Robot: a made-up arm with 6 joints. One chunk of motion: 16 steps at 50 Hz.
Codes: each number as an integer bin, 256 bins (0 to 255) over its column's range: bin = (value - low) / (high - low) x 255, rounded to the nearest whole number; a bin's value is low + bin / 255 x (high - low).
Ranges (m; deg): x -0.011..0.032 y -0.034..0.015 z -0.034..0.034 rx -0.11..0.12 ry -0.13..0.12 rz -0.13..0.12
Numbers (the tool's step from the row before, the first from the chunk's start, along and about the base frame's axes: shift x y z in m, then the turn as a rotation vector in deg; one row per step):
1: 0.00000 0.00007 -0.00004 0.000 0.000 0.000
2: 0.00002 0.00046 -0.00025 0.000 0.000 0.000
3: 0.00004 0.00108 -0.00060 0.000 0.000 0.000
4: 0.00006 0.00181 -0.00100 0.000 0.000 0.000
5: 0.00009 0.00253 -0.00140 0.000 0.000 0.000
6: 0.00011 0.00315 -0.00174 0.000 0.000 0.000
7: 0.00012 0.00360 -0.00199 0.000 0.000 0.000
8: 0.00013 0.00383 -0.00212 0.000 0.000 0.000
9: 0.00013 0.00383 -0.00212 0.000 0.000 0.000
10: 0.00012 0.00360 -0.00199 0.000 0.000 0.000
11: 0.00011 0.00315 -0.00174 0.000 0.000 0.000
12: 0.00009 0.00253 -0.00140 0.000 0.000 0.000
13: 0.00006 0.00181 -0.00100 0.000 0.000 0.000
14: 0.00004 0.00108 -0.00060 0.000 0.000 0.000
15: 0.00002 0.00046 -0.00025 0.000 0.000 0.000
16: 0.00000 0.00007 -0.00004 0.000 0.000 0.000
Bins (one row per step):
1: 65 177 127 122 133 133
2: 65 179 127 122 133 133
3: 65 183 125 122 133 133
4: 66 186 124 122 133 133
5: 66 190 122 122 133 133
6: 66 193 121 122 133 133
7: 66 196 120 122 133 133
8: 66 197 120 122 133 133
9: 66 197 120 122 133 133
10: 66 196 120 122 133 133
11: 66 193 121 122 133 133
12: 66 190 122 122 133 133
13: 66 186 124 122 133 133
14: 65 183 125 122 133 133
15: 65 179 127 122 133 133
16: 65 177 127 122 133 133

